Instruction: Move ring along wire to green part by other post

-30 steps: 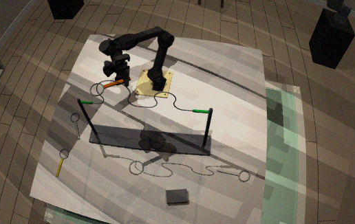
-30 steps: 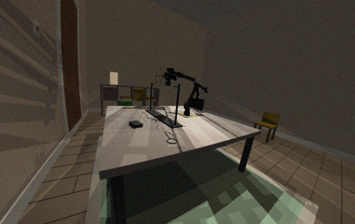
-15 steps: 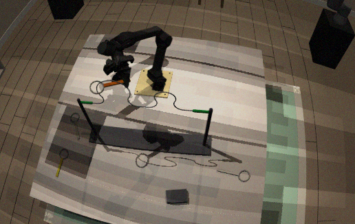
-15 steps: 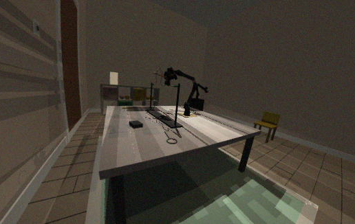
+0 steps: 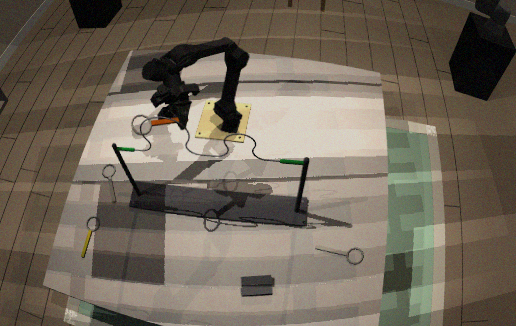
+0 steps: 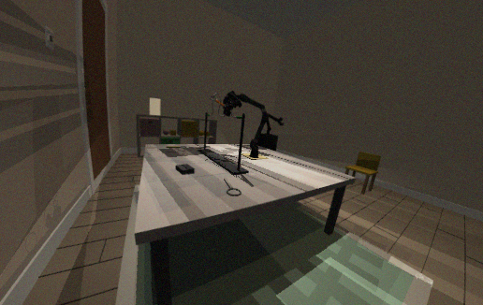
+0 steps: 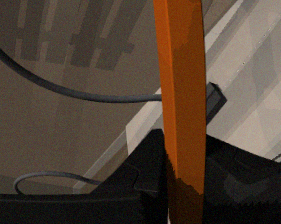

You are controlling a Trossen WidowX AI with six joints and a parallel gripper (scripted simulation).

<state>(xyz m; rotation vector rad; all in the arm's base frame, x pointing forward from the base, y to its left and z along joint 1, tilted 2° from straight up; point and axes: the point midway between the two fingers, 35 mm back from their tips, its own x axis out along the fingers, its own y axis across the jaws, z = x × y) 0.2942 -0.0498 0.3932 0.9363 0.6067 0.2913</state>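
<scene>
Right now the orange-handled ring is 7 cm to the right of my gripper tip, 5 cm above it and 3 cm ahead of it. From my gripper tip the other things lie so: yellow-handled ring 40 cm to the right, 39 cm below, 29 cm ahead; then dark block 38 cm below, 31 cm ahead, 27 cm to the left.
</scene>
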